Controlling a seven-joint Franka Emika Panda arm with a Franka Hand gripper.
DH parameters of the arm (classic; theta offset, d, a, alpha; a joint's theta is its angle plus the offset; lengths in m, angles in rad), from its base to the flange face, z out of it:
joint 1: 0 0.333 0 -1.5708
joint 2: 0 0 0 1.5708
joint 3: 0 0.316 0.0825 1.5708
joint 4: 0 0 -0.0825 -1.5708
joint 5: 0 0.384 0 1.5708
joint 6: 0 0 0.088 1.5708
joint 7: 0 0.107 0 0
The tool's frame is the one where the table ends.
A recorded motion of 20 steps. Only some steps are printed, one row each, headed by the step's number.
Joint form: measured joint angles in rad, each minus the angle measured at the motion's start. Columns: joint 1, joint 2, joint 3, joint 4, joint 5, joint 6, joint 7.
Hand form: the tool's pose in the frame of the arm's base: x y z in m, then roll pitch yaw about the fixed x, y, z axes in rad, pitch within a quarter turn. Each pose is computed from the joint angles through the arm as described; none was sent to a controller.
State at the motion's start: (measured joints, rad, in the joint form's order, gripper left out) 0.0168 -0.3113 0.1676 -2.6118 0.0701 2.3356 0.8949
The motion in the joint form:
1: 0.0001 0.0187 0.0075 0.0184 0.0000 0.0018 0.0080
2: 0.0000 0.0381 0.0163 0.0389 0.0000 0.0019 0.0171
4: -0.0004 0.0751 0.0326 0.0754 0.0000 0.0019 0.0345
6: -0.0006 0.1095 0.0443 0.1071 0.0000 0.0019 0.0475
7: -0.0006 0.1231 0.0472 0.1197 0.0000 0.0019 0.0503
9: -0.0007 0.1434 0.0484 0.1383 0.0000 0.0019 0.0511
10: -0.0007 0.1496 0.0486 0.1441 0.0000 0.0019 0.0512
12: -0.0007 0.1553 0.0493 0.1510 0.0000 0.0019 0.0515
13: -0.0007 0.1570 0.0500 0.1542 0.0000 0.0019 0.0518
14: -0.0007 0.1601 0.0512 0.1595 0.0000 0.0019 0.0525
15: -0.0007 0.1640 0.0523 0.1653 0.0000 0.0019 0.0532
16: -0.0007 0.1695 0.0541 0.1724 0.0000 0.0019 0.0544
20: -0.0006 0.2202 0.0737 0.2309 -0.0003 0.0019 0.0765
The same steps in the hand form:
1: 0.4134 0.0797 0.3592 -3.1142 -0.0193 -0.7654
2: 0.4192 0.0849 0.3598 -3.1126 -0.0189 -0.7652
4: 0.4294 0.0945 0.3594 -3.1113 -0.0157 -0.7655
6: 0.4383 0.1021 0.3579 -3.1108 -0.0103 -0.7659
7: 0.4420 0.1044 0.3573 -3.1102 -0.0078 -0.7653
9: 0.4478 0.1065 0.3562 -3.1091 -0.0037 -0.7643
10: 0.4496 0.1070 0.3559 -3.1086 -0.0025 -0.7640
12: 0.4516 0.1079 0.3563 -3.1069 -0.0022 -0.7634
13: 0.4525 0.1085 0.3569 -3.1055 -0.0028 -0.7629
14: 0.4540 0.1095 0.3577 -3.1034 -0.0036 -0.7622
15: 0.4557 0.1105 0.3584 -3.1013 -0.0041 -0.7617
16: 0.4576 0.1119 0.3589 -3.0994 -0.0042 -0.7609
20: 0.4733 0.1259 0.3604 -3.0872 0.0000 -0.7617

